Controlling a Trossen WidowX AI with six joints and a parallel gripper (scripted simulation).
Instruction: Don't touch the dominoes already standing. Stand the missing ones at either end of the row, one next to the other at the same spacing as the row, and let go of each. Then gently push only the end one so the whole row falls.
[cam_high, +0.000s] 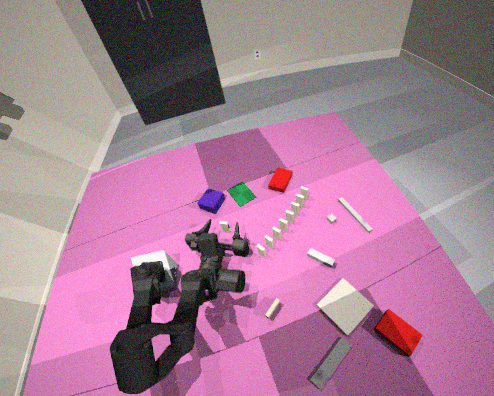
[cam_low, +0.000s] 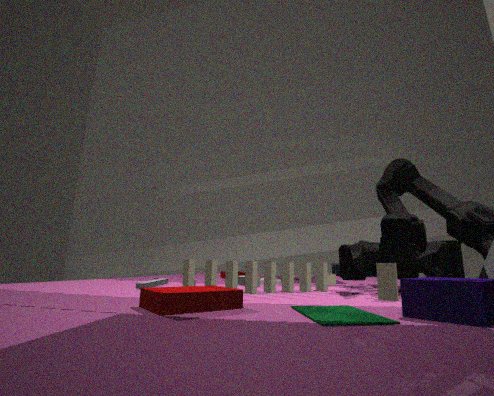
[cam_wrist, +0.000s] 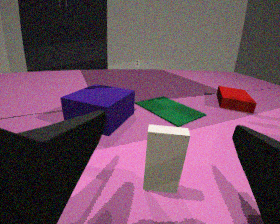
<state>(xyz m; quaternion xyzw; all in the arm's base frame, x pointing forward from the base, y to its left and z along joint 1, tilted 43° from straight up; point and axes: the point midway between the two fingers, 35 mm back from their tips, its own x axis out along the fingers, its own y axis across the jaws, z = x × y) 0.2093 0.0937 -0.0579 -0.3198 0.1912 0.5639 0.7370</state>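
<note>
Right now the purple block is 12 cm to the left of my gripper tip, 5 cm behind it and 3 cm below it. From my gripper tip the other things lie so: small grey cube: 34 cm ahead, 5 cm below, 3 cm to the right; green tile: 14 cm to the left, 6 cm ahead, 5 cm below; white plate: 29 cm to the right, 29 cm ahead, 5 cm below.
</note>
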